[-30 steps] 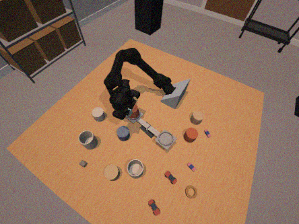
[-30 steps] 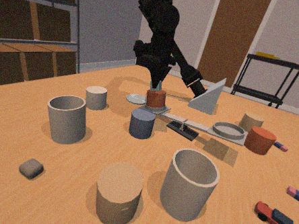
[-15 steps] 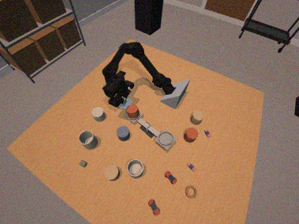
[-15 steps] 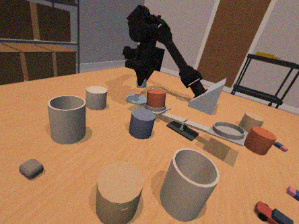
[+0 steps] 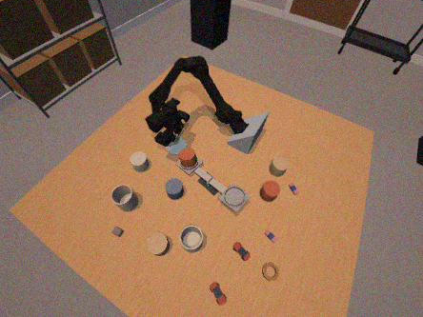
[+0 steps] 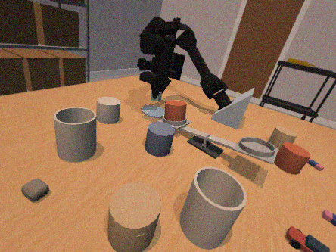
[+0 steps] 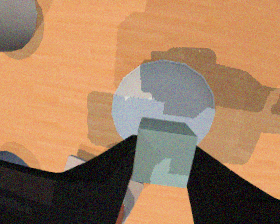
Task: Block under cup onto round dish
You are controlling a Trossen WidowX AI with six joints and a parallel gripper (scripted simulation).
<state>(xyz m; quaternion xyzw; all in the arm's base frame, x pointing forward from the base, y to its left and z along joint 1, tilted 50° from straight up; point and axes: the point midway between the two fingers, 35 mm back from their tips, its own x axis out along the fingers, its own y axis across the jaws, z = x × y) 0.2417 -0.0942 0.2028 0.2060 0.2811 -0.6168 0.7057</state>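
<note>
Now: gripper tip 60 mm above the pale blue round dish. Also, from my gripper tip: small grey pebble: 440 mm ahead, 80 mm to the left, 50 mm below; then small balance: 250 mm to the left, 60 mm ahead, 20 mm below; then blue-grey cylinder: 180 mm ahead, 130 mm to the left, 30 mm below.
</note>
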